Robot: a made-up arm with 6 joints.
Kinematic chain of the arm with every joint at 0, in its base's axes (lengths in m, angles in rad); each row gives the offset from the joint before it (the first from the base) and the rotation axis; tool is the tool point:
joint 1: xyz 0 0 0.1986 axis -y
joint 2: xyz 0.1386 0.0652 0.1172 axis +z
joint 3: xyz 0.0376 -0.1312 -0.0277 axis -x
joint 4: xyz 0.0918 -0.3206 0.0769 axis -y
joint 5: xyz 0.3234 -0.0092 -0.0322 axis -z
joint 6: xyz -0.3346 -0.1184 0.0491 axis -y
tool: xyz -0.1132 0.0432 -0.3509
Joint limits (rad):
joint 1: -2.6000..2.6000
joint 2: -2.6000..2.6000
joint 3: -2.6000..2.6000
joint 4: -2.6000..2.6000
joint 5: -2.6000..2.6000
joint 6: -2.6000..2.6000
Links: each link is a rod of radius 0.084 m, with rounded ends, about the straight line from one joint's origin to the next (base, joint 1, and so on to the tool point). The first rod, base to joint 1, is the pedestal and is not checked.
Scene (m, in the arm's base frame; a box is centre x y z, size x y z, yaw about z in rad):
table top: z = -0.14
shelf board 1: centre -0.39 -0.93 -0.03 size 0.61 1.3 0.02 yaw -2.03
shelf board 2: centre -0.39 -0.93 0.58 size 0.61 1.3 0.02 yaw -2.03
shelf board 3: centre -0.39 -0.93 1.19 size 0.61 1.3 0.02 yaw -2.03
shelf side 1: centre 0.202 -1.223 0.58 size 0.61 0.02 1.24 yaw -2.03
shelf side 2: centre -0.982 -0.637 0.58 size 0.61 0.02 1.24 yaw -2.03
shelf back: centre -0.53 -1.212 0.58 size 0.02 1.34 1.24 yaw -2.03
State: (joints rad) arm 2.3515 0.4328 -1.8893 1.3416 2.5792 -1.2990
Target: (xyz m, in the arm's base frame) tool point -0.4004 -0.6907 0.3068
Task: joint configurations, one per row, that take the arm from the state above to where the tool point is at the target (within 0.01 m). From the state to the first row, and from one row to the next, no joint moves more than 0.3 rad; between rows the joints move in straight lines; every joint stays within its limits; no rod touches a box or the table.
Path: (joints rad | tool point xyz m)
1: 2.2281 0.5324 -2.0515 1.3453 2.3040 -1.3016 | -0.4665 -0.6252 0.9123
2: 2.1047 0.6320 -2.2137 1.3490 2.0288 -1.3042 | -0.3926 -0.4830 0.9123
3: 1.9813 0.7315 -2.3759 1.3527 1.7536 -1.3068 | -0.3198 -0.3487 0.8755
4: 2.0063 0.5274 -2.3538 1.4612 1.5415 -1.5541 | -0.3049 -0.4433 0.5757
5: 2.0312 0.3233 -2.3317 1.5697 1.3294 -1.8015 | -0.2505 -0.3876 0.3068
6: 2.1399 0.3040 -2.2013 1.5777 1.5289 -1.6990 | -0.2986 -0.4901 0.3215
7: 2.2487 0.2847 -2.0708 1.5856 1.7285 -1.5966 | -0.3498 -0.5918 0.3217
8: 2.3574 0.2654 -1.9404 1.5935 1.9281 -1.4941 | -0.4004 -0.6907 0.3068

